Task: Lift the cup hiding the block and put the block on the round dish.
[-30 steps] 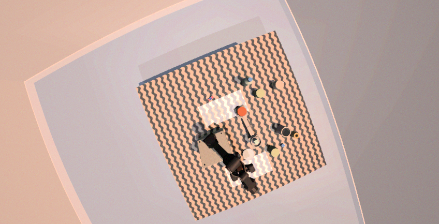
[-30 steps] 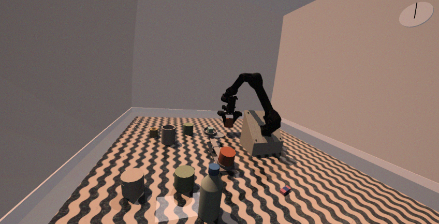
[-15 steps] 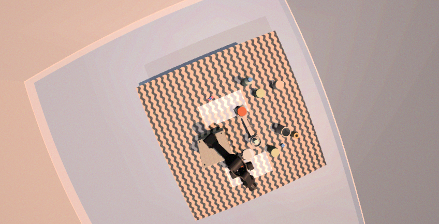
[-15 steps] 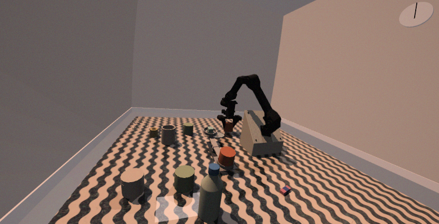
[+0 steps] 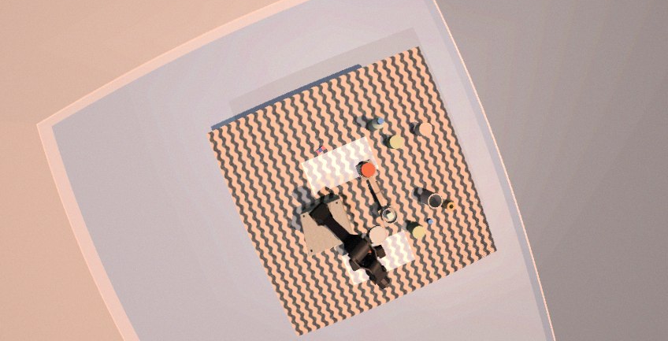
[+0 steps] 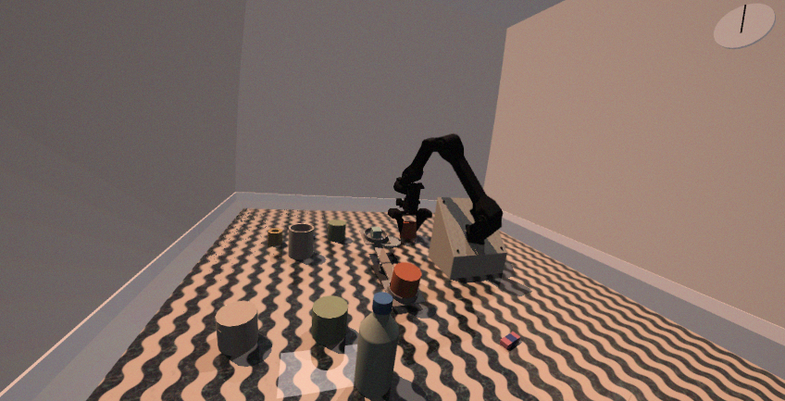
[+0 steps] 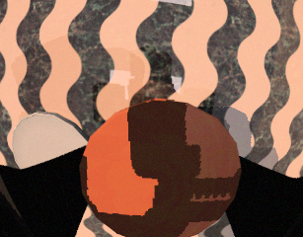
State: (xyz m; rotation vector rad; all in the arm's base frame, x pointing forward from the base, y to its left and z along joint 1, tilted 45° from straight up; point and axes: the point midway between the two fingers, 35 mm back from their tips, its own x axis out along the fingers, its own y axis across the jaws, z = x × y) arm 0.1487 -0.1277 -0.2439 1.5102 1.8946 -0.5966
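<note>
Now: the pale green block 17 cm ahead of my gripper tip, 18 cm to the left of it and 6 cm above it. The rest, counted from my gripper tip: grey mug 41 cm ahead, 19 cm to the left, 2 cm above; then yellow ring 52 cm ahead, 11 cm to the left; then round dish 9 cm ahead, 6 cm to the left, 2 cm below.
</note>
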